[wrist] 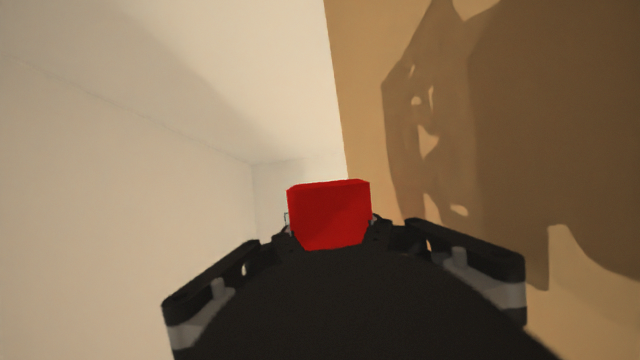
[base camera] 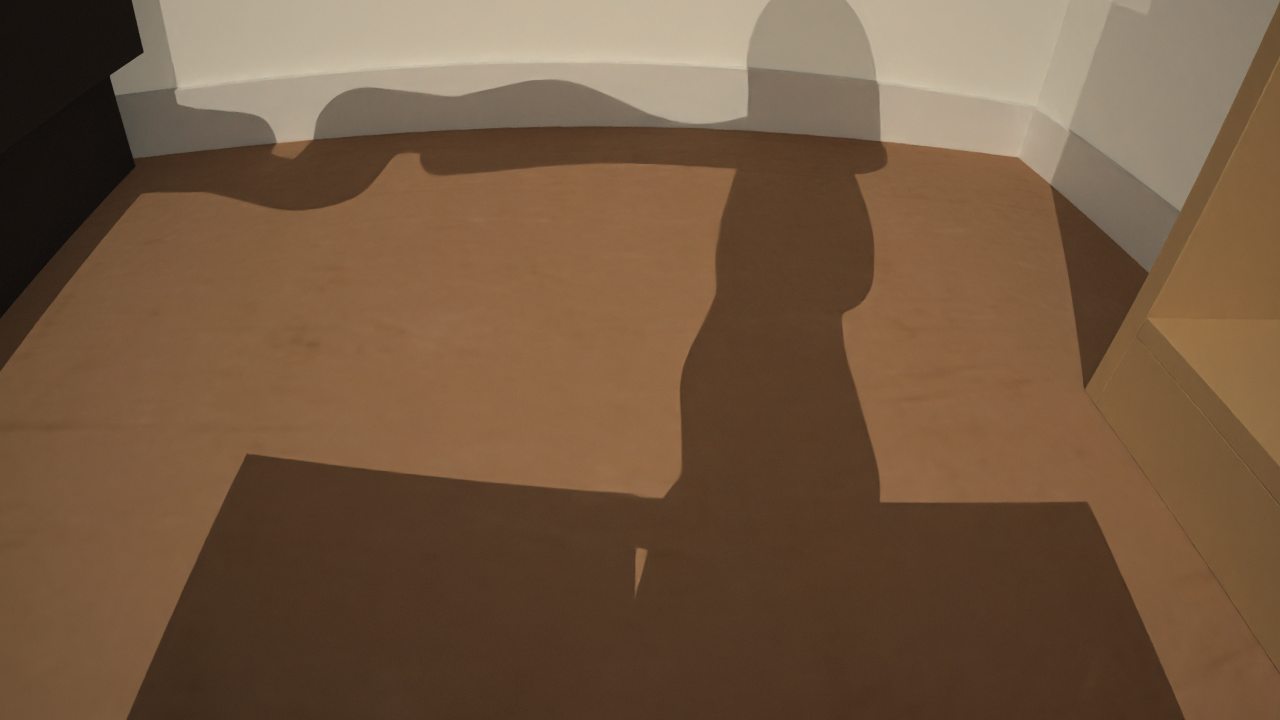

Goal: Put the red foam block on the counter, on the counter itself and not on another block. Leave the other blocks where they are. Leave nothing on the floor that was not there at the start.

Observation:
In view: my gripper (wrist: pixel 330 224), a red foam block (wrist: pixel 334 214), a dark cabinet (base camera: pixel 71 151) and a tan wooden shelf unit (base camera: pixel 1182 384).
The dark cabinet shows as well in the wrist view (wrist: pixel 508 128). The base camera view misses the red foam block: it is out of frame.

